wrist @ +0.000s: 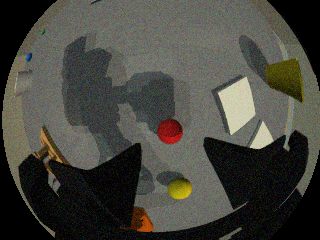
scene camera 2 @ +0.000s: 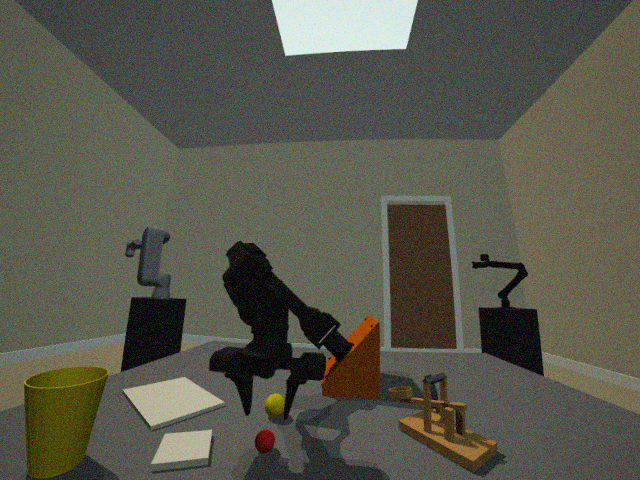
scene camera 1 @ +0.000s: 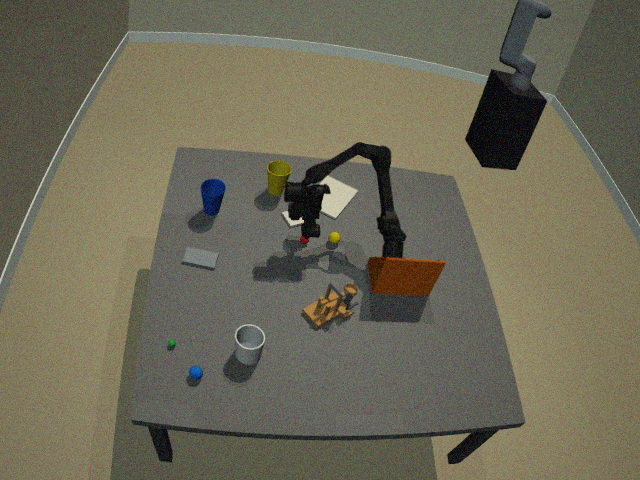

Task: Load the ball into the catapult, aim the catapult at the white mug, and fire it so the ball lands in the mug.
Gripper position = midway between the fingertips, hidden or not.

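Wooden catapult (scene camera 2: 436,428), (scene camera 1: 326,309). White mug (scene camera 1: 249,339), out of frame in scene camera 2. Blue cup (scene camera 1: 212,191), out of frame in the wrist view. My gripper (scene camera 2: 266,416), (wrist: 173,145), (scene camera 1: 306,232): open, holding nothing.
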